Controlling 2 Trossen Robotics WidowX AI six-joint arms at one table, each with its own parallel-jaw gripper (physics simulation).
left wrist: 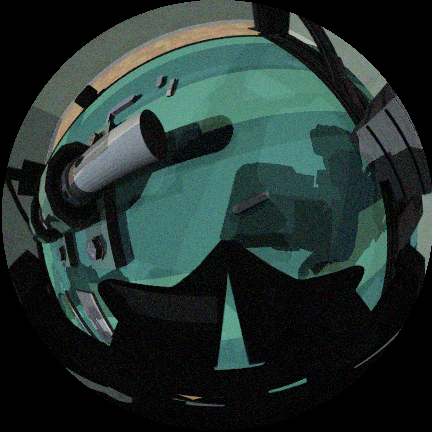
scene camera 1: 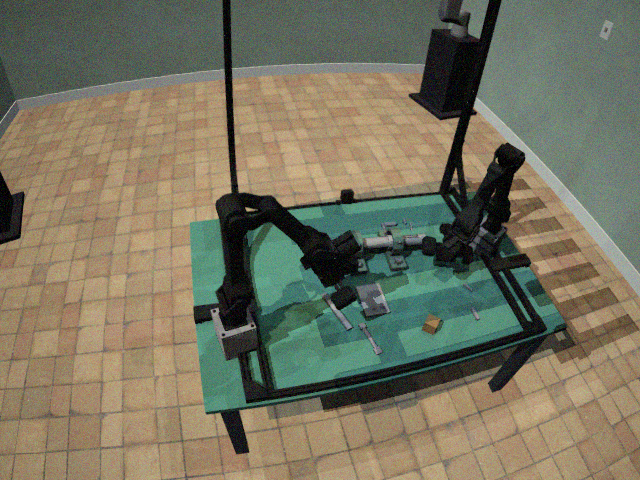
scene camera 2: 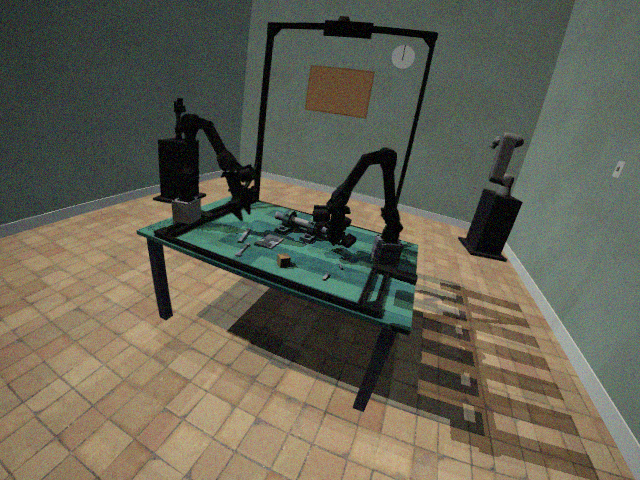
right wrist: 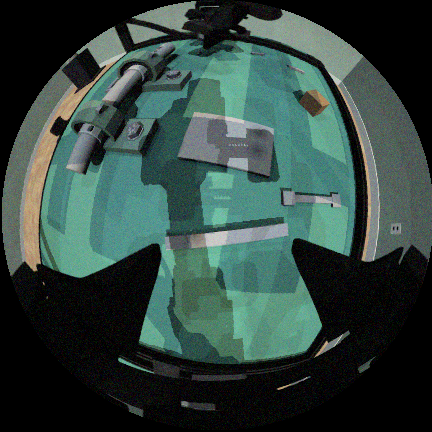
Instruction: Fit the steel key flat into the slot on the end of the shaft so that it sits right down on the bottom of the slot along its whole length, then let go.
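Places are measured from the left arm's base along level axes (x ahead, y left, z up), in metres.
Where they show: left gripper, fingertip midpoint: (left wrist: 226,246) (scene camera 1: 437,259) (scene camera 2: 333,245) (right wrist: 204,48); right gripper, fingertip midpoint: (scene camera 1: 338,292) (scene camera 2: 245,217) (right wrist: 228,249); left arm's base at its link origin: (scene camera 1: 491,226) (scene camera 2: 389,239); right arm's base at its link origin: (scene camera 1: 232,318) (scene camera 2: 186,199).
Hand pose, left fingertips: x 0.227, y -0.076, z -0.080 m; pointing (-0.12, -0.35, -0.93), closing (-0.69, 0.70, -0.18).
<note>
Each offset is from my left fingertips to the top centre of the thing.
The grey steel shaft @(dy -0.176, dx +0.118, dz +0.046 m) (scene camera 1: 377,242) (scene camera 2: 294,220) (right wrist: 120,86) lies in its green clamp blocks at the back of the table. In the left wrist view its end @(dy -0.091, dx -0.010, dz +0.042 m) (left wrist: 120,153) points toward me, and I cannot see the slot there. A small dark steel key @(dy -0.009, dx -0.034, dz -0.022 m) (left wrist: 250,202) lies flat on the green table top in shadow, to the right of the shaft end. My left gripper (scene camera 1: 434,248) (scene camera 2: 328,226) (left wrist: 226,246) is shut and empty, low by the shaft's right end. My right gripper (scene camera 1: 346,290) (scene camera 2: 242,210) (right wrist: 228,249) is open and empty above a flat steel bar @(dy -0.088, dx +0.406, dz -0.018 m) (scene camera 1: 337,311) (right wrist: 227,236).
A grey plate @(dy -0.046, dx +0.286, dz -0.022 m) (scene camera 1: 372,300) (right wrist: 227,142), a small spanner-like tool @(dy +0.049, dx +0.399, dz -0.021 m) (scene camera 1: 370,338) (right wrist: 312,198) and a wooden cube @(dy +0.150, dx +0.230, dz +0.012 m) (scene camera 1: 431,324) (scene camera 2: 284,260) (right wrist: 314,102) lie in front. Two small grey pieces @(dy +0.146, dx -0.006, dz -0.021 m) (scene camera 1: 470,288) @(dy +0.229, dx +0.071, dz -0.020 m) (scene camera 1: 475,313) lie at the right. A black frame rail (scene camera 1: 409,367) borders the table.
</note>
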